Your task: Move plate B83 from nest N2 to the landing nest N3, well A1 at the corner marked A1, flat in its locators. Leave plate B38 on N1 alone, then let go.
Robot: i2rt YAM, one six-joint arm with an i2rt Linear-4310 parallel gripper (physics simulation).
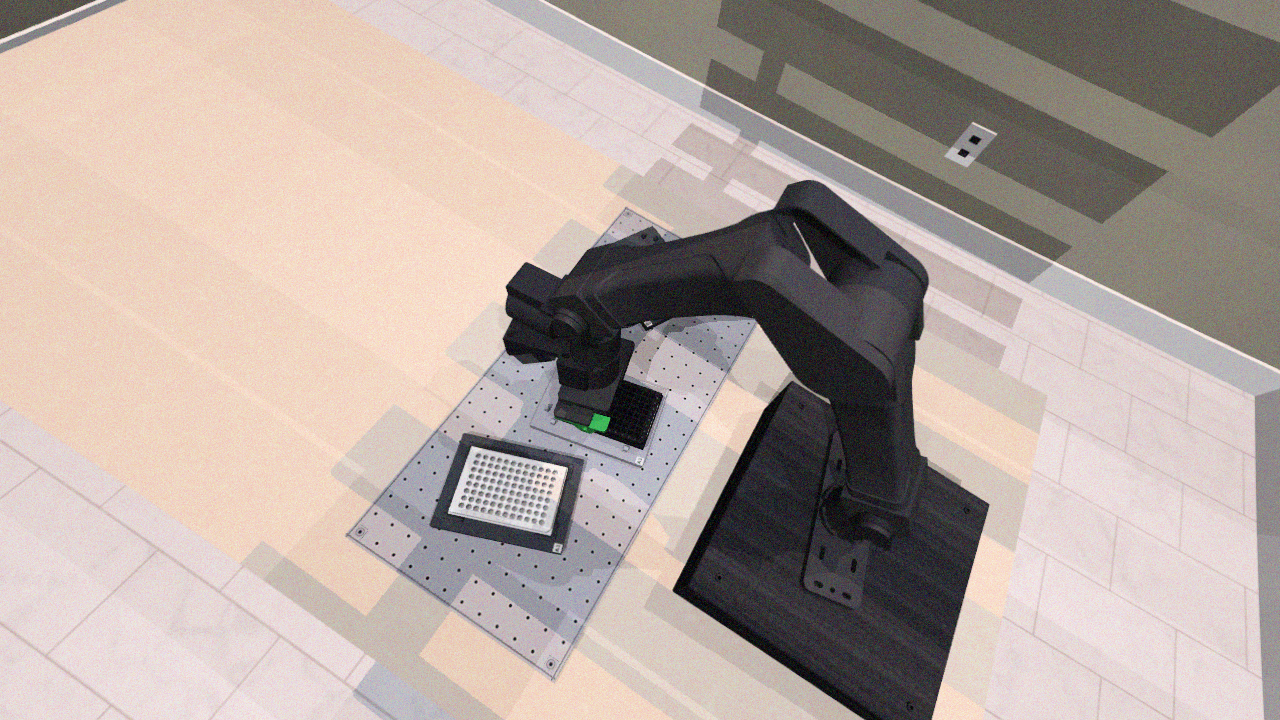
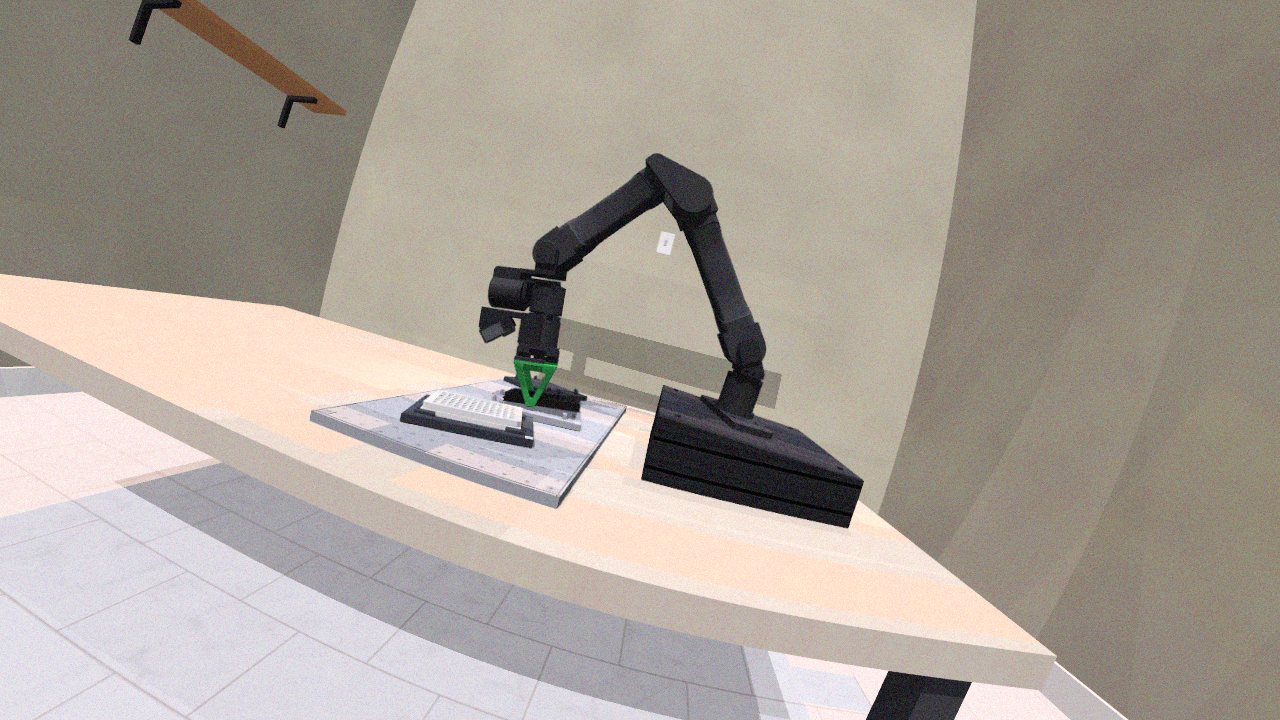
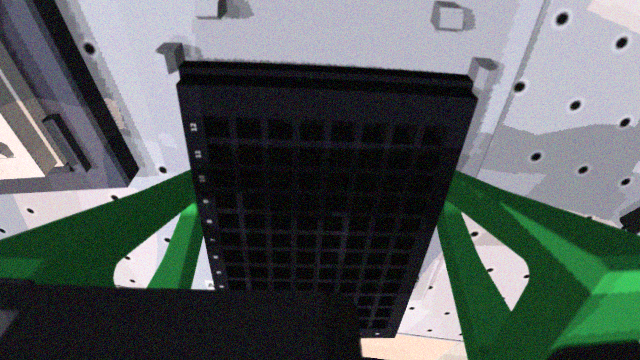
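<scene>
My gripper has its green fingers shut on the long sides of the black plate B83. The plate looks level, over the light grey nest N2; locator posts show beyond its row 12 end. The height of any gap beneath it is unclear. The white plate B38 lies on the dark nest N1. A dark nest, apparently N3, is mostly hidden behind the arm; its A1 mark is unreadable.
The nests stand on a perforated grey board on the wooden table. The arm's black base block stands beside the board. The arm passes over the board's far part.
</scene>
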